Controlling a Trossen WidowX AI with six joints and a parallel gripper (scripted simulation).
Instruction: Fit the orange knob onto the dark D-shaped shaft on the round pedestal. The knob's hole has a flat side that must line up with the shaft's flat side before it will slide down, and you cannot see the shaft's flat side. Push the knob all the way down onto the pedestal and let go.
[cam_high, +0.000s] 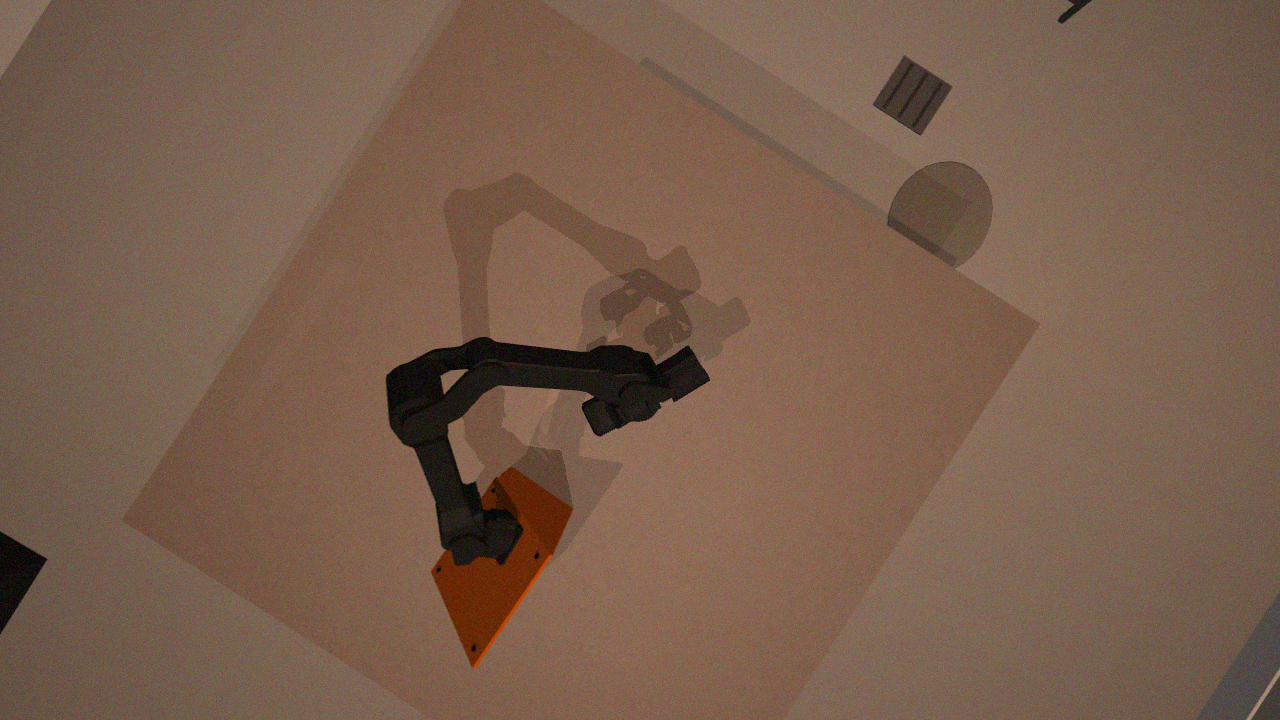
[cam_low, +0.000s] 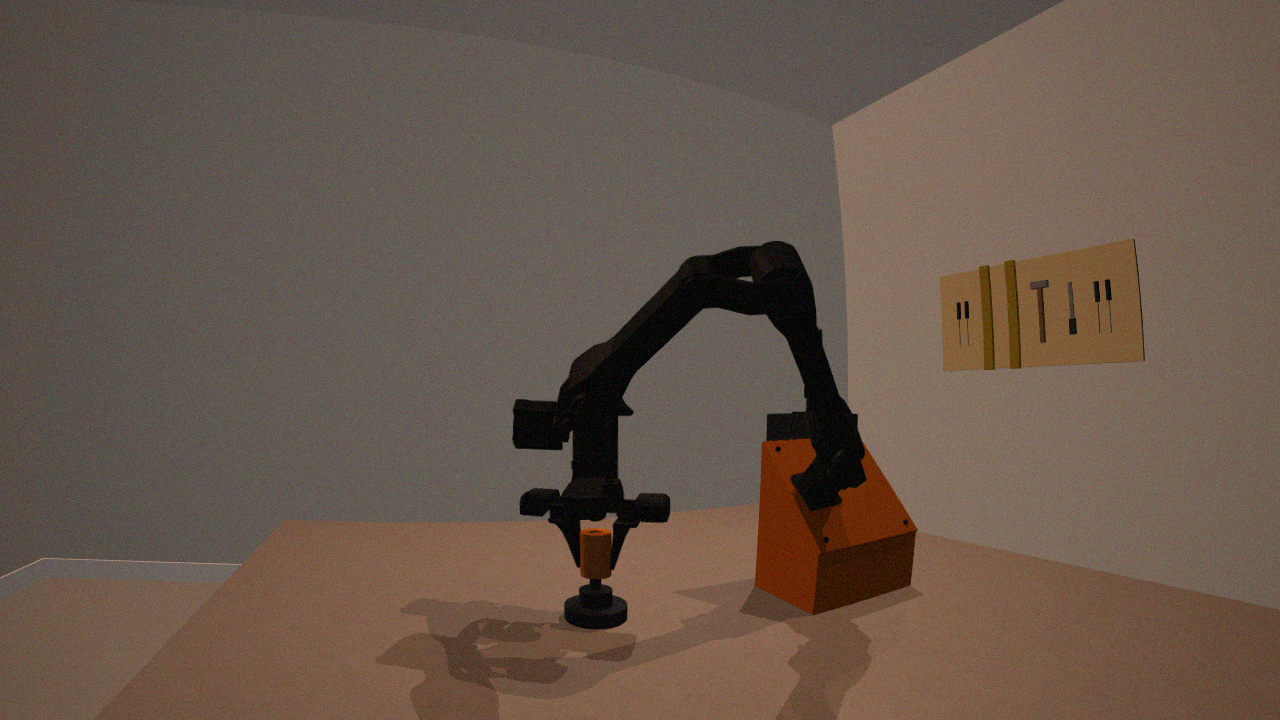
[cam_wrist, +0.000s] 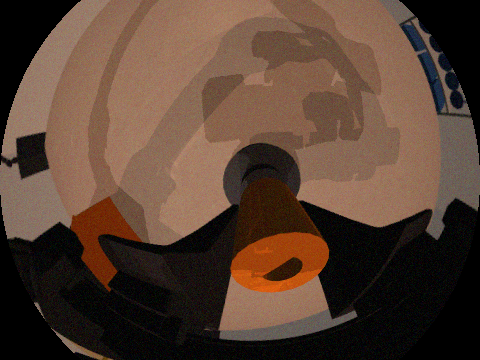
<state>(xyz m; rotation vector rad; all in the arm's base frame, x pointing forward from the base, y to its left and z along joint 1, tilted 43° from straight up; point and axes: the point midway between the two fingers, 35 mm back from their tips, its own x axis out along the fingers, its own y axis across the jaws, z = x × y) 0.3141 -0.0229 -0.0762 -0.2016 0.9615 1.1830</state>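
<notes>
My gripper tip is now 20 mm below the orange knob. From my gripper tip the other things lie so: round pedestal (40 mm below).
</notes>
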